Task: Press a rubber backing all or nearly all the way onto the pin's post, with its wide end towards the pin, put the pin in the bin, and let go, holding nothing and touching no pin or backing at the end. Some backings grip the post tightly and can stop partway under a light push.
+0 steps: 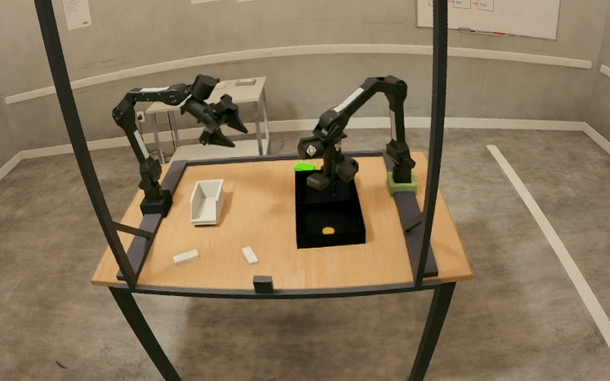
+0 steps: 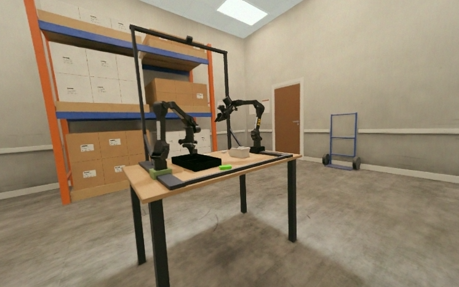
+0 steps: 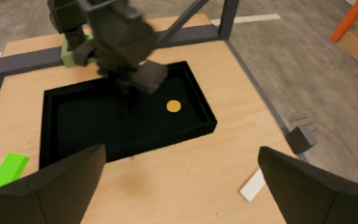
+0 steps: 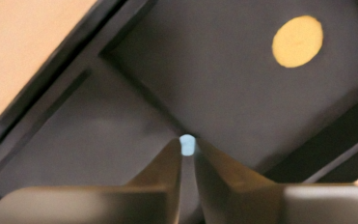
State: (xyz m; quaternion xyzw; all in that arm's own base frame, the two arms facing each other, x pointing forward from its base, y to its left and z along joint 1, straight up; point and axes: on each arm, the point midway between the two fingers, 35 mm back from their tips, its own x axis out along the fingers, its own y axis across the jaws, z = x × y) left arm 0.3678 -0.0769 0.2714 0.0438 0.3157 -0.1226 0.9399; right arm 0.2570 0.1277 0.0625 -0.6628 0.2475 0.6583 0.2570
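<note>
Now: the round pin 10 cm below my right hand, 10 cm behind it and 3 cm to the left of it. From my right hand the other things lie so: white bin 43 cm to the left, 7 cm below, 7 cm ahead; black tray 9 cm below, 2 cm to the left, 2 cm ahead.
</note>
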